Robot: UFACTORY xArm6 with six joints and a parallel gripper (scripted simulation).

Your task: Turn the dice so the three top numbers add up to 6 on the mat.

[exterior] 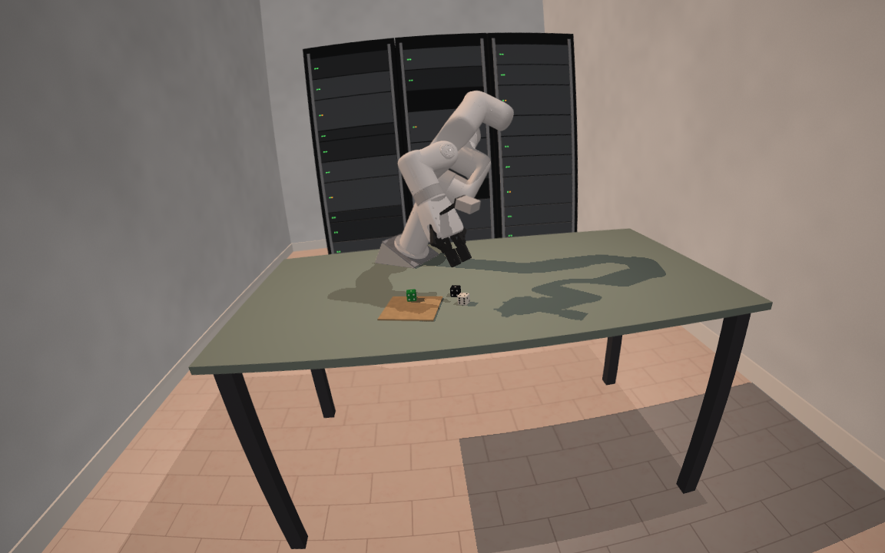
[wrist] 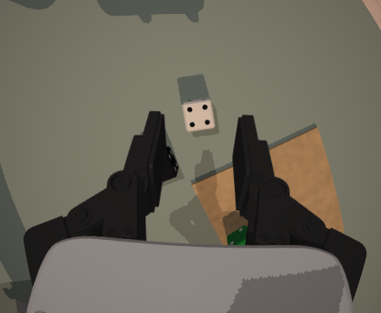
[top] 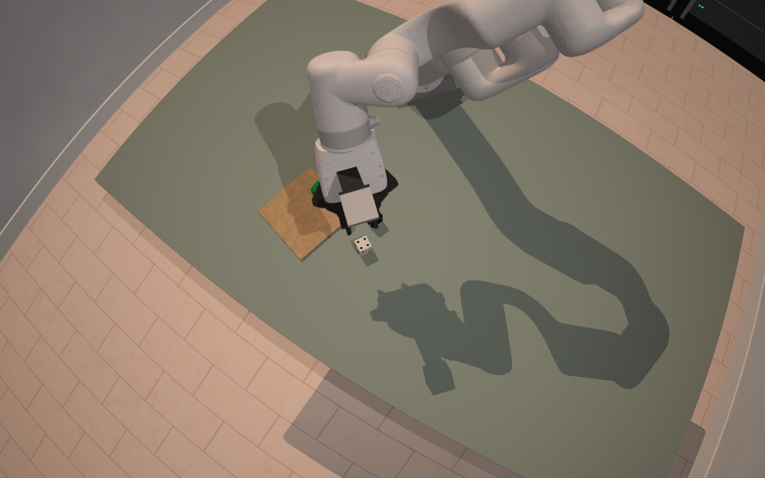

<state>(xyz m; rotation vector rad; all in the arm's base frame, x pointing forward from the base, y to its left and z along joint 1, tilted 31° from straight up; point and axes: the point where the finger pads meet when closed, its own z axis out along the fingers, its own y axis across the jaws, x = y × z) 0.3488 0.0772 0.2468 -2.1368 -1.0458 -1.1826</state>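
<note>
Now: hand 120 mm above the white die and 10 mm to the right of it. Round my hand: black die: 120 mm below, 50 mm behind, 20 mm to the right; then brown mat: 130 mm to the right, 130 mm below, 20 mm ahead; then green die: 130 mm to the right, 110 mm below, 30 mm behind.
</note>
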